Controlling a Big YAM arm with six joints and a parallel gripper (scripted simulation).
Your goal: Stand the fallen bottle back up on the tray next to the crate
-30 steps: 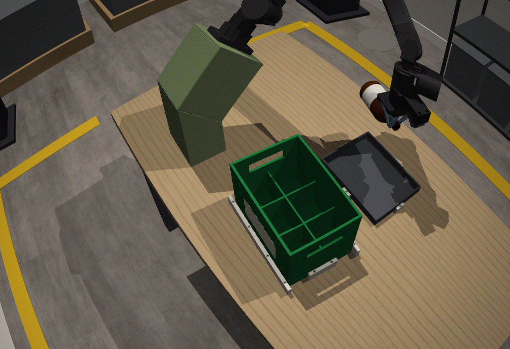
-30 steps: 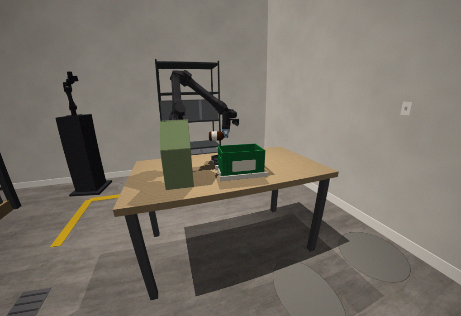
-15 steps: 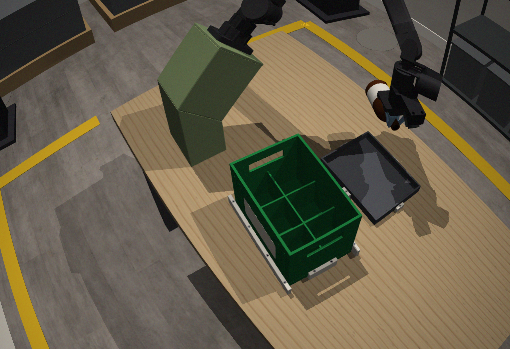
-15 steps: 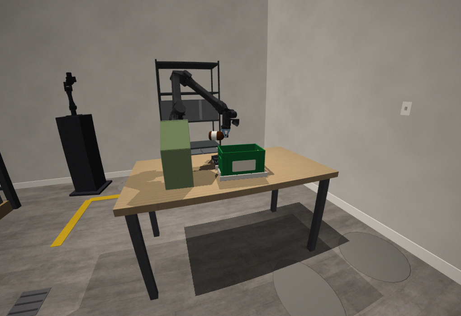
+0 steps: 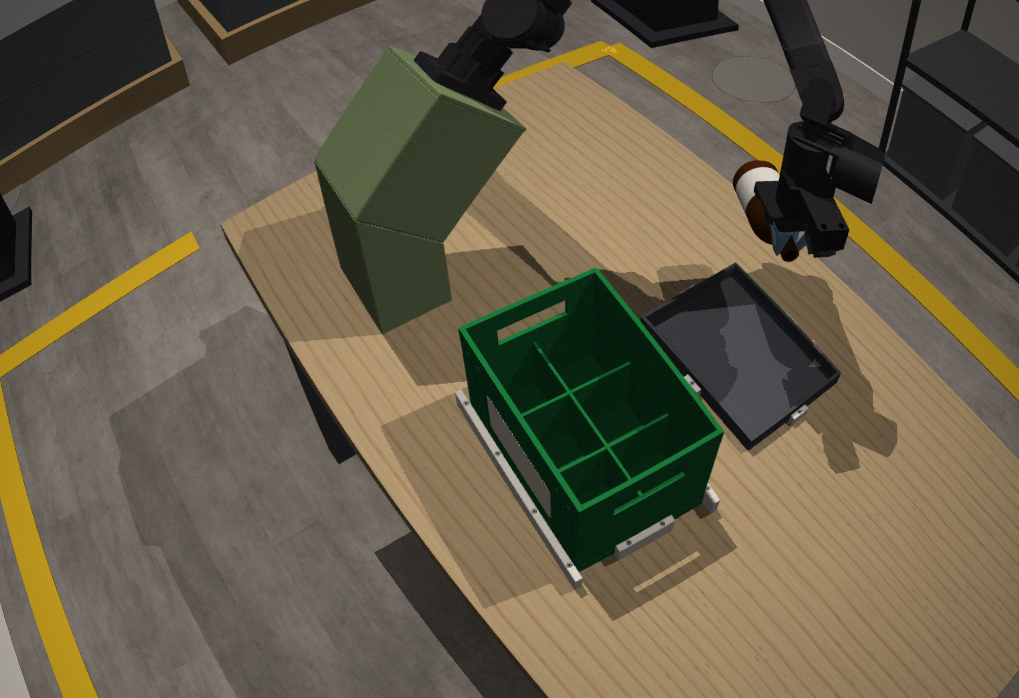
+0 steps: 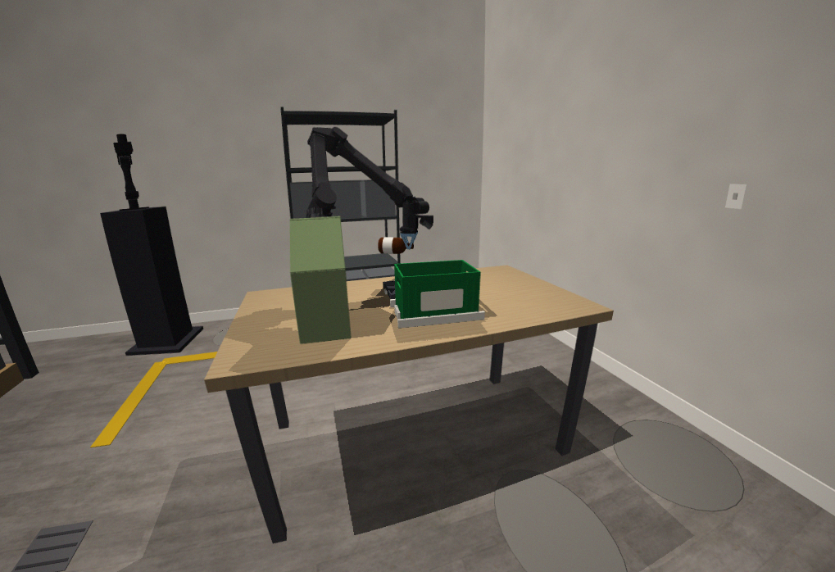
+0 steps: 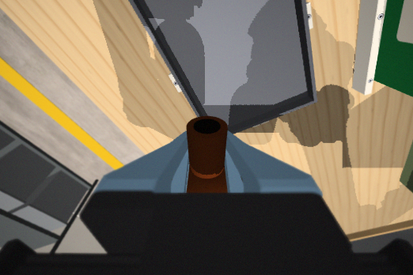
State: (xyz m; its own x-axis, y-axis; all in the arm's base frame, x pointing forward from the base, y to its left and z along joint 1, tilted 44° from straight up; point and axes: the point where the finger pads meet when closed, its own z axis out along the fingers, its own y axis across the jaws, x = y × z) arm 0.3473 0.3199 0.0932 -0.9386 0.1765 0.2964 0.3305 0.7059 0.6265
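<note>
Now: hand 5 cm past the brown bottle and 2 cm to the right of it. From my hand the other things lie so: dark grey tray (18 cm below, 5 cm to the right, 1 cm ahead); then green crate (33 cm to the right, 11 cm below, 5 cm ahead).
</note>
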